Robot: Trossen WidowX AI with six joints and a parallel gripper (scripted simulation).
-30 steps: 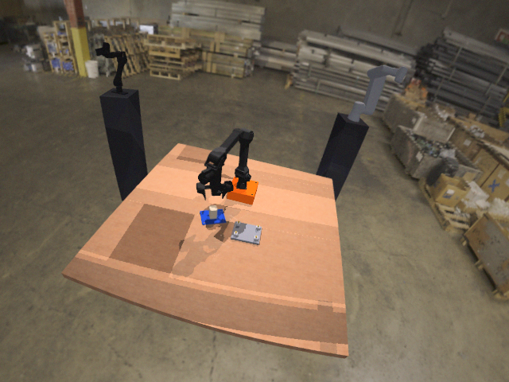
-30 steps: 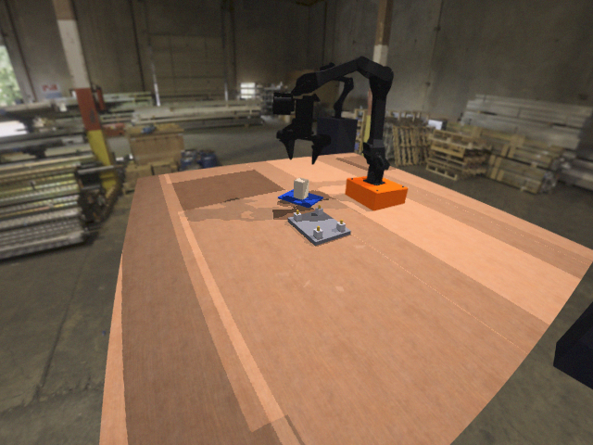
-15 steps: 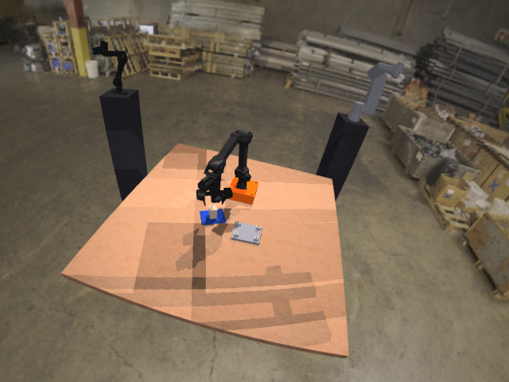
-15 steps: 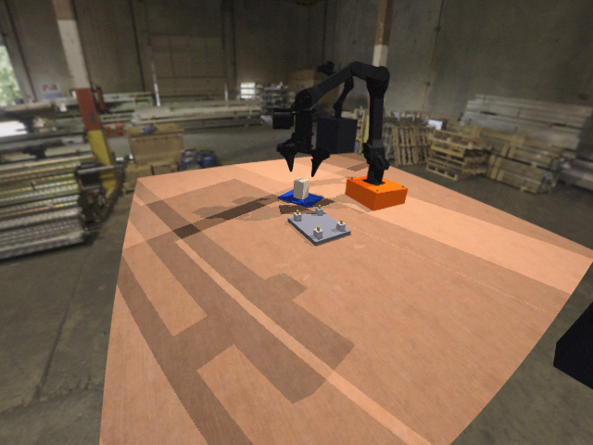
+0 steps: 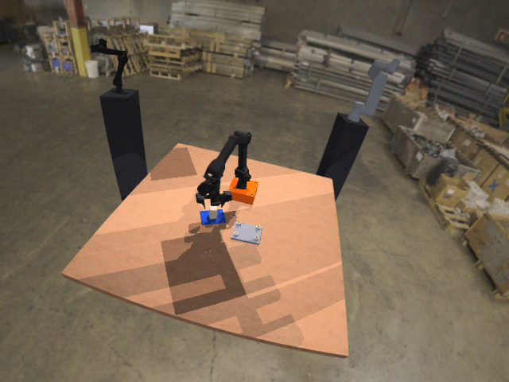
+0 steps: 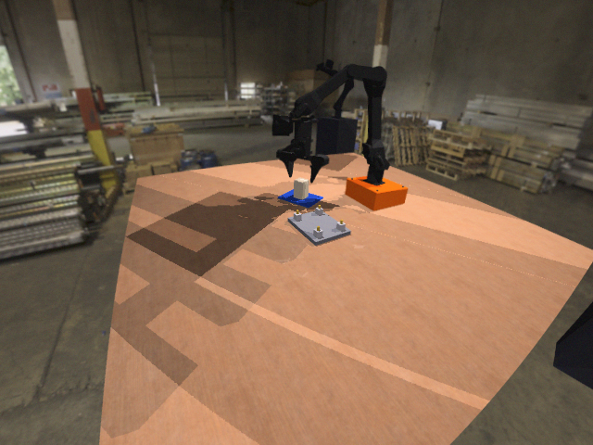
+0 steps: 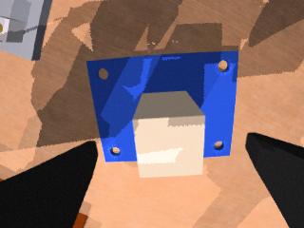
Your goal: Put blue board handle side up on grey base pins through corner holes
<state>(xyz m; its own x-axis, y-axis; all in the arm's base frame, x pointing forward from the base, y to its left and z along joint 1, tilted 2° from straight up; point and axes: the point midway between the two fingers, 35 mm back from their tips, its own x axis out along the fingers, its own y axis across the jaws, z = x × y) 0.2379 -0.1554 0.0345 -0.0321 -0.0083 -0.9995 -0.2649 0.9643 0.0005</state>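
My gripper tip is 5 cm above the blue board. Also, from my gripper tip: grey base (19 cm to the left, 10 cm ahead, 7 cm below).
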